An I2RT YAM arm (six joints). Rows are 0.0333 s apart.
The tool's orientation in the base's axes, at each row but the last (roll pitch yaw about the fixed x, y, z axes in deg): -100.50 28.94 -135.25; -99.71 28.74 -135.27; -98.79 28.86 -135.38; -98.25 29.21 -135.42; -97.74 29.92 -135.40; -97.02 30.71 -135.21; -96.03 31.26 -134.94; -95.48 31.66 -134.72; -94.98 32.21 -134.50; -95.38 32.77 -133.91; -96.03 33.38 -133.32; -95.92 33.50 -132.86; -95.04 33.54 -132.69
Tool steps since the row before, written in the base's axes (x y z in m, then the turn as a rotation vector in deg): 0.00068 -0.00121 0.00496 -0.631 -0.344 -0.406; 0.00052 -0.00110 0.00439 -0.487 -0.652 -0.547; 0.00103 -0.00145 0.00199 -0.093 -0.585 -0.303; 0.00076 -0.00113 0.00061 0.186 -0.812 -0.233; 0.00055 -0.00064 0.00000 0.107 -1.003 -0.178; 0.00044 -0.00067 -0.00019 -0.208 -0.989 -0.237; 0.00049 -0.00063 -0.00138 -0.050 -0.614 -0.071; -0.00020 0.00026 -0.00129 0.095 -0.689 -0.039; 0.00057 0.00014 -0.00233 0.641 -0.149 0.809; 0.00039 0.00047 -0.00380 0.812 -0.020 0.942; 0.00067 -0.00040 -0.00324 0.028 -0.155 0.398; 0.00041 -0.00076 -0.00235 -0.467 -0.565 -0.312; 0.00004 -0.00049 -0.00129 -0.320 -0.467 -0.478
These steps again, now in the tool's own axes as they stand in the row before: -0.00208 -0.00469 0.00049 0.801 0.057 -0.193; -0.00176 -0.00418 0.00045 0.969 0.071 0.134; -0.00071 -0.00213 0.00145 0.564 -0.019 0.352; -0.00008 -0.00084 0.00123 0.496 -0.112 0.700; 0.00005 -0.00014 0.00083 0.633 -0.264 0.761; 0.00023 -0.00001 0.00079 0.847 -0.294 0.523; 0.00080 0.00104 0.00091 0.439 -0.224 0.377; 0.00064 0.00115 -0.00022 0.380 -0.241 0.532; 0.00082 0.00220 0.00050 -0.721 -0.549 0.516; 0.00154 0.00351 0.00029 -0.971 -0.549 0.550; 0.00164 0.00270 0.00105 -0.141 -0.395 0.086; 0.00153 0.00171 0.00100 0.782 -0.147 0.027; 0.00099 0.00086 0.00044 0.731 0.081 0.089
